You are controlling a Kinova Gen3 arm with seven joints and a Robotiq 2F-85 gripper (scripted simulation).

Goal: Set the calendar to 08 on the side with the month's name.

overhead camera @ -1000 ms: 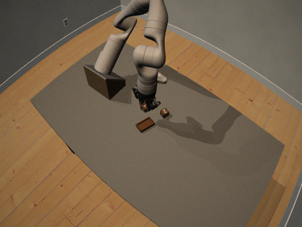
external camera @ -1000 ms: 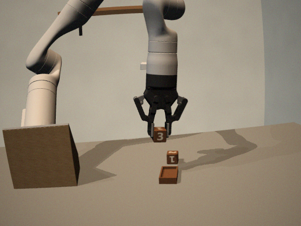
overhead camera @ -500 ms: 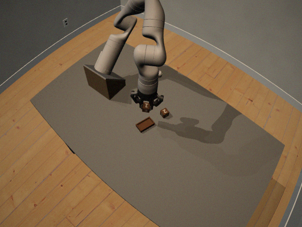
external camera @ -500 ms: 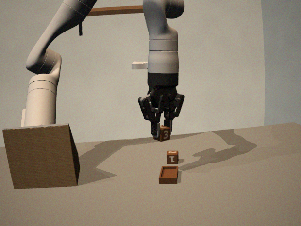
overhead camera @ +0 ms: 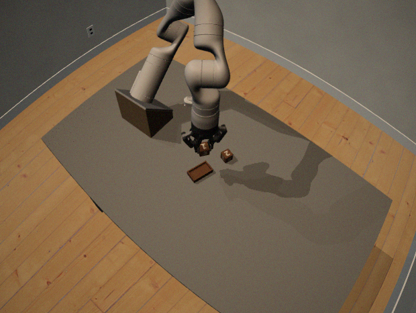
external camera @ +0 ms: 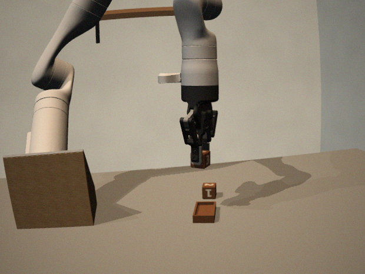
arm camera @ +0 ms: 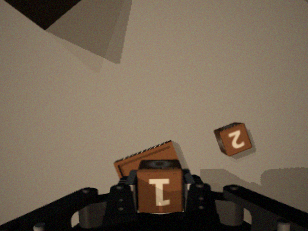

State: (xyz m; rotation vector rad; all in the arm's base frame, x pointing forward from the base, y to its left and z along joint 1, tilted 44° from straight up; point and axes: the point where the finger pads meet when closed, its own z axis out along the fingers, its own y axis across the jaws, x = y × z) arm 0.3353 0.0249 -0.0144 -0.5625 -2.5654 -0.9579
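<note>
Right now my hand is 120 mm above the brown tray and 20 mm to the left of it. Round my hand: brown cube: 120 mm below, 90 mm to the left, 20 mm ahead.
</note>
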